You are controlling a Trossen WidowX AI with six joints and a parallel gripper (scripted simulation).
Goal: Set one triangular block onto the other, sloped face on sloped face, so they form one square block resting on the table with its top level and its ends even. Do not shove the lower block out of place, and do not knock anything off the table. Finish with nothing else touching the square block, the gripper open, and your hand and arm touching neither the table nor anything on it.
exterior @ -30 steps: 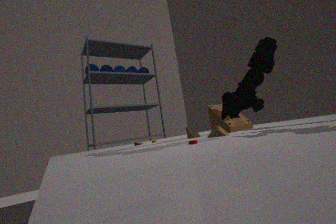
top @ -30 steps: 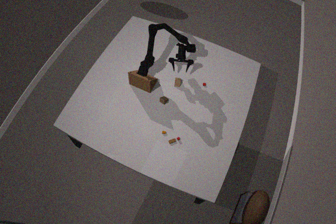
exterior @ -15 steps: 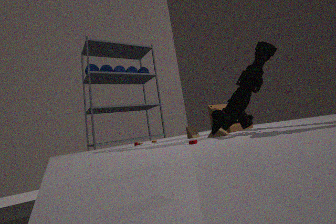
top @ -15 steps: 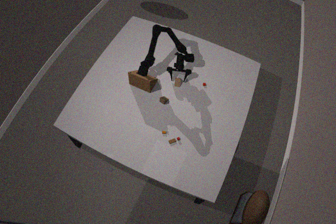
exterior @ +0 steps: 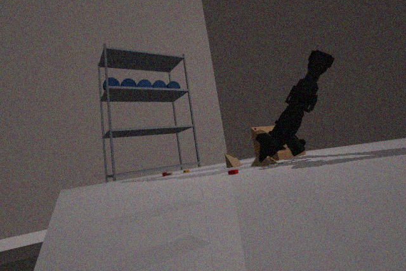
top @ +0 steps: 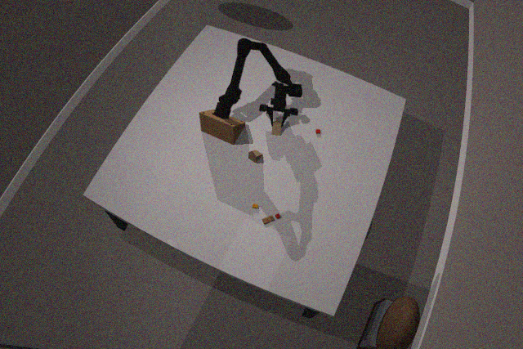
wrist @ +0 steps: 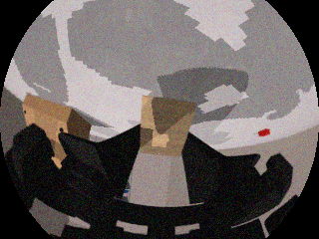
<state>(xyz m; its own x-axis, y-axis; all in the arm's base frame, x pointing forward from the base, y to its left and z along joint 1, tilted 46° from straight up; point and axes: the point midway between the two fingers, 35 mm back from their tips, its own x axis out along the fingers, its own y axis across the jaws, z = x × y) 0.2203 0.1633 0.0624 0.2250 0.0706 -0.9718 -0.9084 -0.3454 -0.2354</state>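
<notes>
Right now the triangular block is 20 cm to the right of my gripper tip and 1 cm behind it. Round my gripper tip: orange piece (41 cm to the right, 12 cm ahead, 1 cm below); then red bit (40 cm to the right, 23 cm ahead, 1 cm below); then tan piece (44 cm to the right, 21 cm ahead, 1 cm below).
</notes>
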